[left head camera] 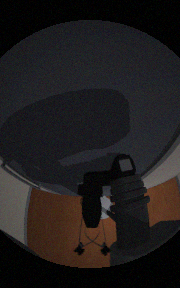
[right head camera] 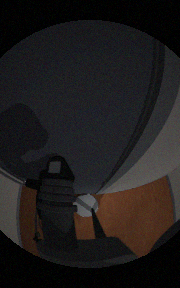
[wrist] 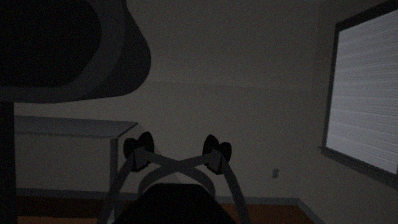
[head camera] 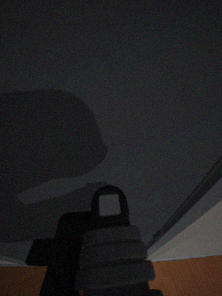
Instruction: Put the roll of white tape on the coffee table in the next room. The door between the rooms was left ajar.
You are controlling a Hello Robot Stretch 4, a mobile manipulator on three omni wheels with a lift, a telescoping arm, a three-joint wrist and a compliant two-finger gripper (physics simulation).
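Pixels of known places: gripper, fingertip midpoint: [wrist: 178, 145]; robot's base at its link origin: [right head camera: 85, 204].
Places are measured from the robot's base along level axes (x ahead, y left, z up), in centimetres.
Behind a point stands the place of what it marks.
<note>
The door [head camera: 150, 75] @(y -4.6, x 21.1, z 151.6 cm) [left head camera: 60, 60] @(y 10.9, x 21.9, z 155.9 cm) [right head camera: 90, 100] @(y -8.8, x 20.8, z 148.6 cm) is a dark grey panel very close in front of the head, with the robot's shadow on it. My gripper [left head camera: 92, 249] [wrist: 178, 145] @(y 9.6, x -12.8, z 123.8 cm) is open, with its fingertips well apart and nothing between them. It is turned away from the door and hangs over the wooden floor in the left head view. The white tape roll does not show in these views, and I cannot identify the coffee table.
A grey table [wrist: 75, 127] @(y -76.8, x -182.1, z 92.3 cm) stands at the left in the wrist view, near the pale wall. A window with blinds [wrist: 364, 95] @(y 164.9, x -144.2, z 136.5 cm) is at the right. A dark rounded body [wrist: 132, 65] @(y 4.9, x -7.6, z 132.3 cm) fills the upper left. A pale disc [right head camera: 86, 205] @(y -2.1, x -0.5, z 18.7 cm) shows low beside the arm, over the wooden floor [right head camera: 150, 210] @(y -131.4, x -55.5, z -2.7 cm).
</note>
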